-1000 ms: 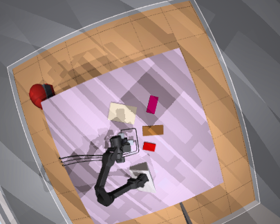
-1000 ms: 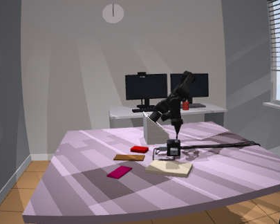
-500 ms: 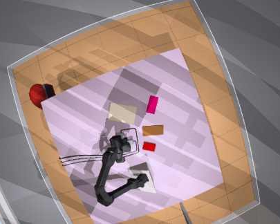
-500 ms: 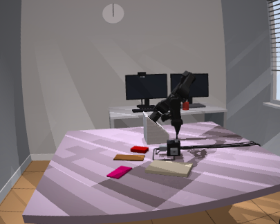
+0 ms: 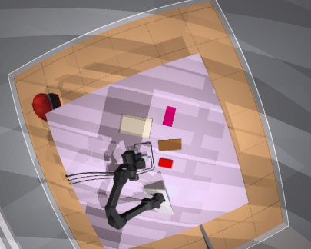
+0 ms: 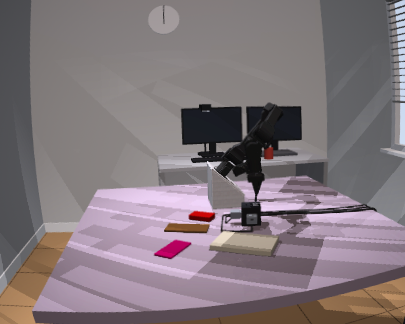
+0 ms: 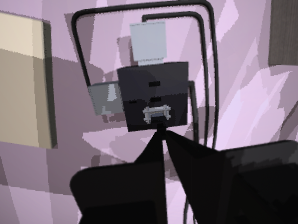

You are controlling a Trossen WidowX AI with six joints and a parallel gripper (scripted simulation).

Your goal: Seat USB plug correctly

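Now: the metal USB plug 2 cm below my gripper tip. Also, from my gripper tip: USB socket (5 cm below); then beige board (21 cm ahead, 11 cm below, 10 cm to the right); then red block (20 cm to the right, 11 cm below, 11 cm behind).
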